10 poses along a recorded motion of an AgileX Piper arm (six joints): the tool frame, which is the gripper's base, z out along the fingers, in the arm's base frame.
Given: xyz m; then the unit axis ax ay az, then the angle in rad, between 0 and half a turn.
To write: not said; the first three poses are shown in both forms.
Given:
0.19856, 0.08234, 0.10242, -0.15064, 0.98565, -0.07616, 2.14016
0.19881, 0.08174, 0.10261, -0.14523, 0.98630, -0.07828, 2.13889
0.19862, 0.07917, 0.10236, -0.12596, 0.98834, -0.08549, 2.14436
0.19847, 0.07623, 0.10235, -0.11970, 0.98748, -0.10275, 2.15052
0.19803, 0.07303, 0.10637, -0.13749, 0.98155, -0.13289, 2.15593
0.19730, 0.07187, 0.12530, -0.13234, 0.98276, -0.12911, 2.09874
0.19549, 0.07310, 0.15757, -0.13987, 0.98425, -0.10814, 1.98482
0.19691, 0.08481, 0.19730, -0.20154, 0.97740, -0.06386, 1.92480
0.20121, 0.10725, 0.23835, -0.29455, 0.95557, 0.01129, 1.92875
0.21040, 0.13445, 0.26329, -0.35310, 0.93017, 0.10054, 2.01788
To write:
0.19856, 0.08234, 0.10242, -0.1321, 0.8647, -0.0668, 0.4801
0.19881, 0.08174, 0.10261, -0.1274, 0.8649, -0.0686, 0.4806
0.19862, 0.07917, 0.10236, -0.1106, 0.8680, -0.0751, 0.4782
0.19847, 0.07623, 0.10235, -0.1053, 0.8687, -0.0904, 0.4755
0.19803, 0.07303, 0.10637, -0.1211, 0.8647, -0.1171, 0.4731
0.19730, 0.07187, 0.12530, -0.1148, 0.8522, -0.1120, 0.4981
0.19549, 0.07310, 0.15757, -0.1171, 0.8242, -0.0906, 0.5467
0.19691, 0.08481, 0.19730, -0.1654, 0.8020, -0.0524, 0.5716
0.20121, 0.10725, 0.23835, -0.2420, 0.7852, 0.0093, 0.5699
0.21040, 0.13445, 0.26329, -0.2988, 0.7872, 0.0851, 0.5328

